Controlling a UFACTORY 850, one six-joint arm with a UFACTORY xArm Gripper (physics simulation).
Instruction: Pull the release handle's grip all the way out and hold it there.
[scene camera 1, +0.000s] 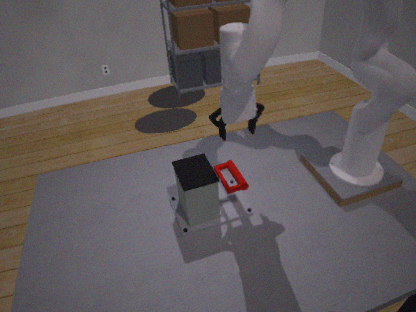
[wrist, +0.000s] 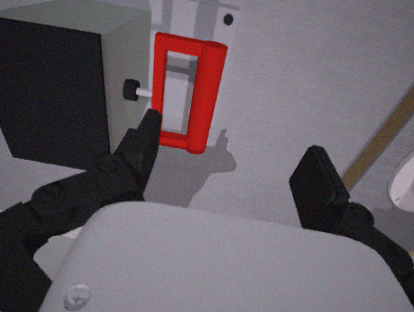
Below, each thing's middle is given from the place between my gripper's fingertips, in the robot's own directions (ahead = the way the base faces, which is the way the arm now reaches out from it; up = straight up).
Now: hand 230 mm above the light base plate (scene camera 1: 233, 206), 120 mm short of it and 20 mm to the right of it.
